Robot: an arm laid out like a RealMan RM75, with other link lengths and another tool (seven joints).
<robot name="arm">
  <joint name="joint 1" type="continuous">
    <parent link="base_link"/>
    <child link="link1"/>
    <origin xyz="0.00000 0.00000 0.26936" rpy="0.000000 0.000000 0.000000"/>
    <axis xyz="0 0 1"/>
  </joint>
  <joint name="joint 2" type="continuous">
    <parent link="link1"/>
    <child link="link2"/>
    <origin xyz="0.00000 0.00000 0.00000" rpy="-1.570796 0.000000 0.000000"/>
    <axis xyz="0 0 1"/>
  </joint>
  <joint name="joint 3" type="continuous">
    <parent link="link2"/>
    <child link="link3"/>
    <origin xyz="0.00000 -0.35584 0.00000" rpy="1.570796 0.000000 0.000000"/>
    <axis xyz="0 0 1"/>
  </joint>
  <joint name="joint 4" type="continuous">
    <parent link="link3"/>
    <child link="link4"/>
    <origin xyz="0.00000 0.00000 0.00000" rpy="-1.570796 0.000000 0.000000"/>
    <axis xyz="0 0 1"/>
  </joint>
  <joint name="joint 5" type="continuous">
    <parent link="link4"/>
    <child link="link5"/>
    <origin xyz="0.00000 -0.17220 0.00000" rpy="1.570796 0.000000 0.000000"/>
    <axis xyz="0 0 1"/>
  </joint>
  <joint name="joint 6" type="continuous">
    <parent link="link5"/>
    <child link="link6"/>
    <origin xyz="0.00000 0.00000 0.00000" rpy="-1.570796 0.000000 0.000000"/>
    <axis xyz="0 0 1"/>
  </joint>
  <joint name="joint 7" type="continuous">
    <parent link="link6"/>
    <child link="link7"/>
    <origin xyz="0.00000 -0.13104 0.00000" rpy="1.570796 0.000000 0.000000"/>
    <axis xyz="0 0 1"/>
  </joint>
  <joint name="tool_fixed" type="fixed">
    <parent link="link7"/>
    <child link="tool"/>
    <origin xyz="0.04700 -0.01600 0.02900" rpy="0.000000 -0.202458 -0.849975"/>
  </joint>
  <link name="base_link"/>
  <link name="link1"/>
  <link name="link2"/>
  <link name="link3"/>
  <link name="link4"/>
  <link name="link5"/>
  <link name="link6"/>
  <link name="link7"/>
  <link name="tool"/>
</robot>
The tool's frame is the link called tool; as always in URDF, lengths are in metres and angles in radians. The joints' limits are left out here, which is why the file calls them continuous.
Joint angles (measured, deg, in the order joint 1, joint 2, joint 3, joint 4, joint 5, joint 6, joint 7), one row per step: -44.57 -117.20 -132.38 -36.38 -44.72 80.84 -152.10; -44.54 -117.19 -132.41 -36.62 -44.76 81.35 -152.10; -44.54 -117.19 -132.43 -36.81 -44.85 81.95 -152.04; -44.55 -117.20 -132.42 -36.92 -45.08 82.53 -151.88; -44.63 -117.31 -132.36 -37.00 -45.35 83.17 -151.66; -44.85 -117.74 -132.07 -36.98 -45.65 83.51 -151.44; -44.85 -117.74 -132.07 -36.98 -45.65 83.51 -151.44; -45.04 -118.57 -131.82 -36.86 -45.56 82.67 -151.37; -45.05 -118.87 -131.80 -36.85 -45.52 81.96 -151.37; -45.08 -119.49 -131.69 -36.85 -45.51 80.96 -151.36; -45.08 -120.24 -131.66 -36.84 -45.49 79.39 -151.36; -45.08 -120.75 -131.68 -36.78 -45.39 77.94 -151.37; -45.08 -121.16 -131.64 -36.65 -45.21 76.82 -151.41; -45.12 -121.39 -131.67 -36.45 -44.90 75.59 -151.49; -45.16 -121.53 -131.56 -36.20 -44.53 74.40 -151.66; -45.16 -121.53 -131.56 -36.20 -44.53 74.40 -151.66
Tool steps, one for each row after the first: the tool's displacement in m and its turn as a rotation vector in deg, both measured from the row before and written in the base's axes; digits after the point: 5 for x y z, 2 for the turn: 0.00079 -0.00067 0.00030 -0.27 -0.16 -0.15; 0.00123 -0.00087 -0.00006 -0.39 -0.24 -0.21; 0.00161 -0.00093 -0.00038 -0.40 -0.36 -0.28; 0.00271 -0.00122 -0.00152 -0.57 -0.46 -0.42; 0.00472 -0.00158 -0.00479 -0.72 -0.50 -0.58; 0.00000 0.00000 0.00000 0.00 0.00 0.00; 0.00368 -0.00098 -0.00742 -0.06 -0.10 -0.23; 0.00051 0.00053 -0.00198 0.43 0.06 0.04; 0.00185 -0.00004 -0.00463 0.44 -0.04 -0.01; 0.00158 0.00071 -0.00497 0.92 0.00 0.13; 0.00039 0.00122 -0.00300 0.94 0.17 0.19; -0.00005 0.00045 -0.00285 0.59 0.23 0.19; -0.00111 0.00143 -0.00121 0.77 0.45 0.27; -0.00170 0.00133 -0.00087 0.65 0.62 0.30; 0.00000 0.00000 0.00000 0.00 0.00 0.00
